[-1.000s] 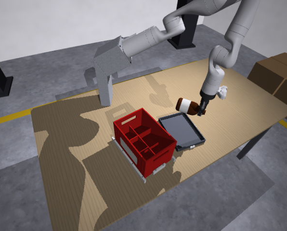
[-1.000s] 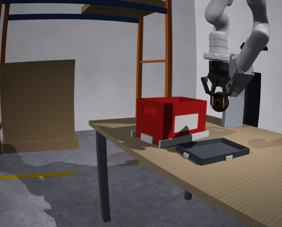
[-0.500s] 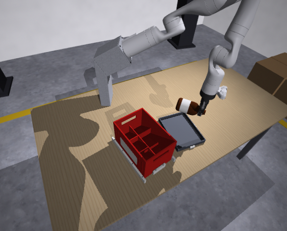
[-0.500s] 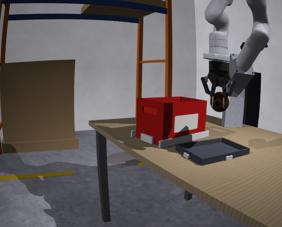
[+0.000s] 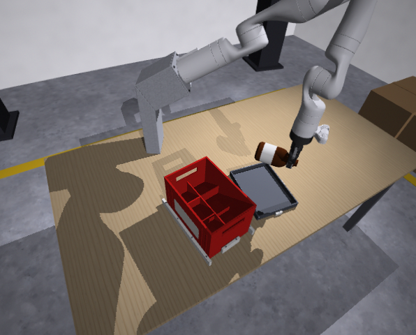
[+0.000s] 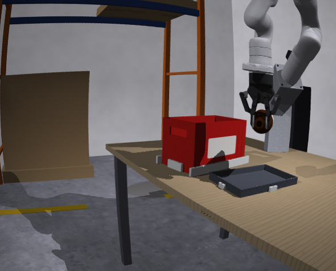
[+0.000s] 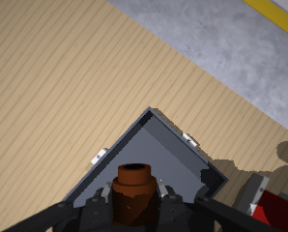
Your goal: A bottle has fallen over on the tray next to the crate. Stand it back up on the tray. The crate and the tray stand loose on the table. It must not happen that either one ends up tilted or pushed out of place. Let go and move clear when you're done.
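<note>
Now: hand 4 cm to the left of the brown bottle and 4 cm past it. Round my hand: dark grey tray (19 cm below, 5 cm to the right, 4 cm behind); then red crate (33 cm to the right, 12 cm below, 2 cm ahead).
</note>
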